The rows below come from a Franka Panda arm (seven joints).
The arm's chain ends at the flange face. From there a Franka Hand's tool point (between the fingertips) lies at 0.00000 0.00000 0.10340 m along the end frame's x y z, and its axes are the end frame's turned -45 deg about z.
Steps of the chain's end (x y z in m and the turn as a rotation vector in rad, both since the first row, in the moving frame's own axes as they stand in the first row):
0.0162, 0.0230, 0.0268, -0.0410, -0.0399, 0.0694
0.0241, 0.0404, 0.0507, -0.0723, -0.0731, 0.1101
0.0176, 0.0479, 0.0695, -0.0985, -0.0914, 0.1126
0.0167, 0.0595, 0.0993, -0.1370, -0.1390, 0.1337
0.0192, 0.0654, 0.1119, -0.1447, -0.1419, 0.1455
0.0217, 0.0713, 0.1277, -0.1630, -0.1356, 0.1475
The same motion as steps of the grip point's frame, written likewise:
-0.0107, 0.0276, 0.0266, -0.0008, -0.0572, 0.0694
-0.0221, 0.0450, 0.0502, 0.0006, -0.1028, 0.1101
-0.0353, 0.0461, 0.0686, -0.0050, -0.1343, 0.1126
-0.0502, 0.0524, 0.0973, 0.0014, -0.1952, 0.1337
-0.0534, 0.0585, 0.1098, -0.0020, -0.2027, 0.1455
-0.0568, 0.0661, 0.1254, -0.0194, -0.2111, 0.1475

